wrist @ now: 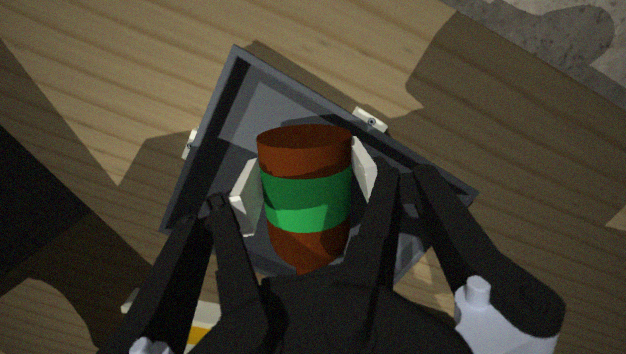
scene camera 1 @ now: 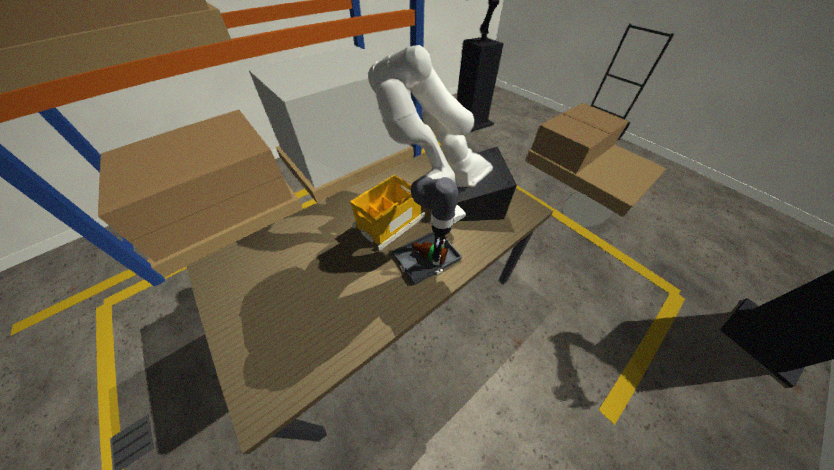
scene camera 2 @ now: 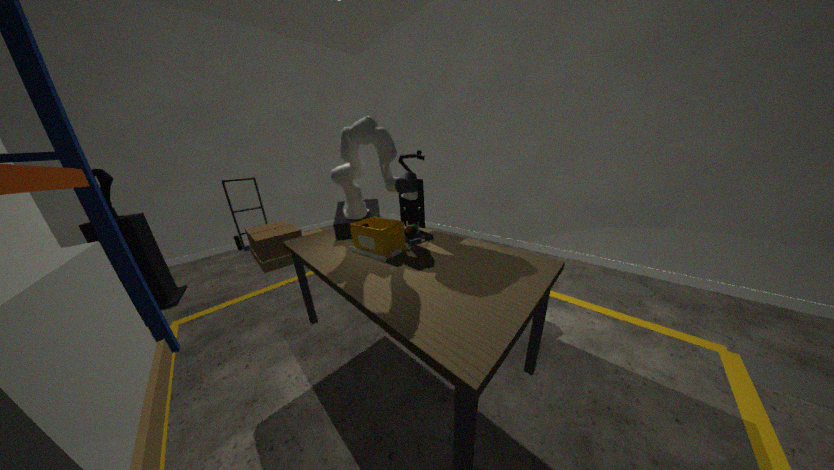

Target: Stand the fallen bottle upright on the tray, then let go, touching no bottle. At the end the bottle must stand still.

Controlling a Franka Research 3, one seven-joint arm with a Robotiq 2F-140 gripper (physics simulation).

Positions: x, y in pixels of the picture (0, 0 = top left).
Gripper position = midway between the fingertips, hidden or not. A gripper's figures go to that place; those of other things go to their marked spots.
My gripper point(wrist: 305, 164): 0.23 m from the lens. A white strip point(wrist: 207, 314): 0.38 m from the lens.
